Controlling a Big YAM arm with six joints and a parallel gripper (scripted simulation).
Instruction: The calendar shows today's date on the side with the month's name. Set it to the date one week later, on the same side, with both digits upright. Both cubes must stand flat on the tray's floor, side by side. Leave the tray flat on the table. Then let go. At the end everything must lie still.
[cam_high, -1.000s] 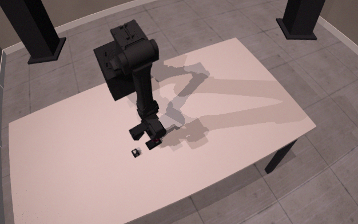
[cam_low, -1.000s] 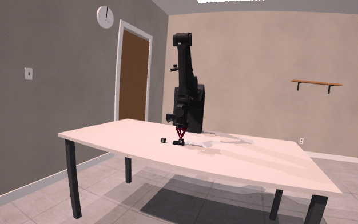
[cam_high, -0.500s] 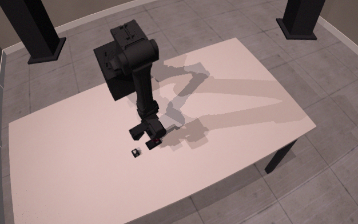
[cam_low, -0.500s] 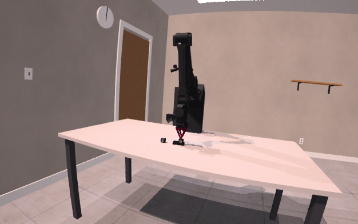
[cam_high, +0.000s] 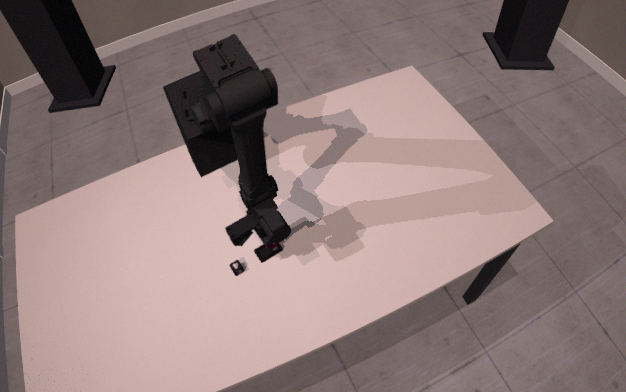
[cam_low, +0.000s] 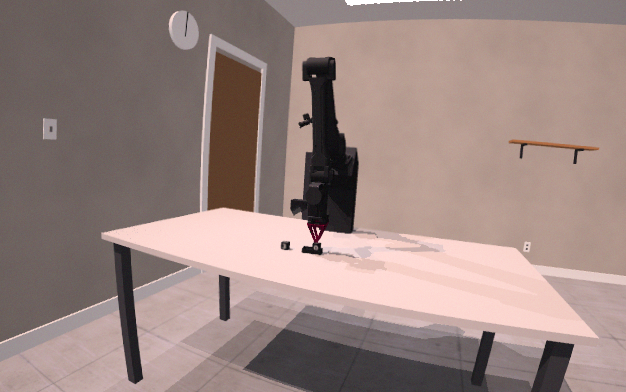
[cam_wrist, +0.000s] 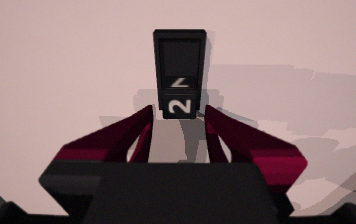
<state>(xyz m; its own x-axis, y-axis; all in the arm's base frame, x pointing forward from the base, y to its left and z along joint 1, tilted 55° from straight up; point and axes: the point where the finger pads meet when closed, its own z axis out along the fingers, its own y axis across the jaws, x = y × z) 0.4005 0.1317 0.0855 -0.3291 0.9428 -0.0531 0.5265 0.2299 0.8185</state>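
The black tray lies 1 cm ahead of my hand, 1 cm to the right of it and 5 cm below it. Round my hand: black calendar block (6 cm ahead, 10 cm to the right, 4 cm below).
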